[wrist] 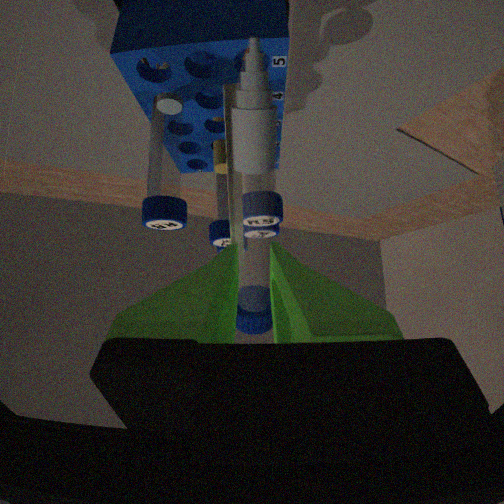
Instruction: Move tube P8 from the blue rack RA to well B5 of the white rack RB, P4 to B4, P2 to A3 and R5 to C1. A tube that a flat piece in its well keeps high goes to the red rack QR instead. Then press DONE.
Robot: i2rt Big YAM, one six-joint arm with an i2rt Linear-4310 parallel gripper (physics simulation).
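Note:
The wrist view looks along my green fingers toward the blue rack RA (200, 105). My gripper (253, 247) is shut on a clear tube (254, 145) with grey contents. Its blue cap (254, 310) sits close to the palm and its label is hidden. The tube's pointed tip lies over the rack near the row marks 4 and 5; I cannot tell whether it touches a well. Other blue-capped tubes stand in the rack: one cap reads R5 (262, 209), one at the left (164, 212) has a blurred label, and two more (221, 234) are partly hidden behind the held tube.
Several rack wells are open. A wooden strip (75, 182) runs across behind the rack, and a wooden patch (460, 130) lies at the right. The arm's shadow (330, 35) falls on the grey surface at the top. The white rack RB and the DONE button are out of view.

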